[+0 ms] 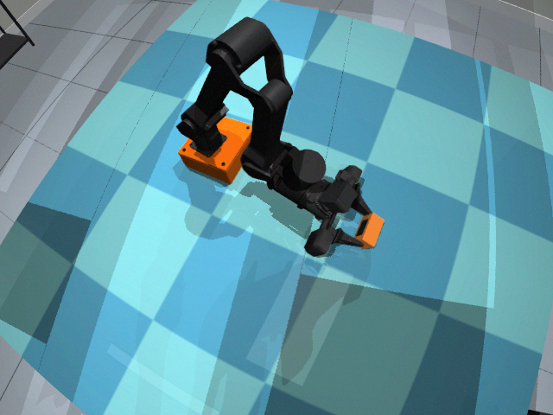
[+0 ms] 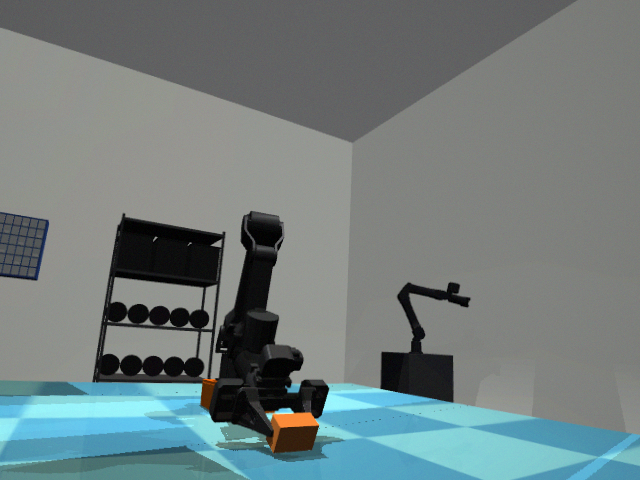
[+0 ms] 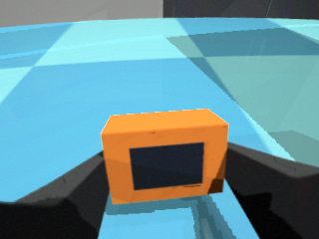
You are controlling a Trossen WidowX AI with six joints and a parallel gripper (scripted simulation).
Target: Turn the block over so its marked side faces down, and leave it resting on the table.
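The orange block lies 10 mm behind my gripper tip.
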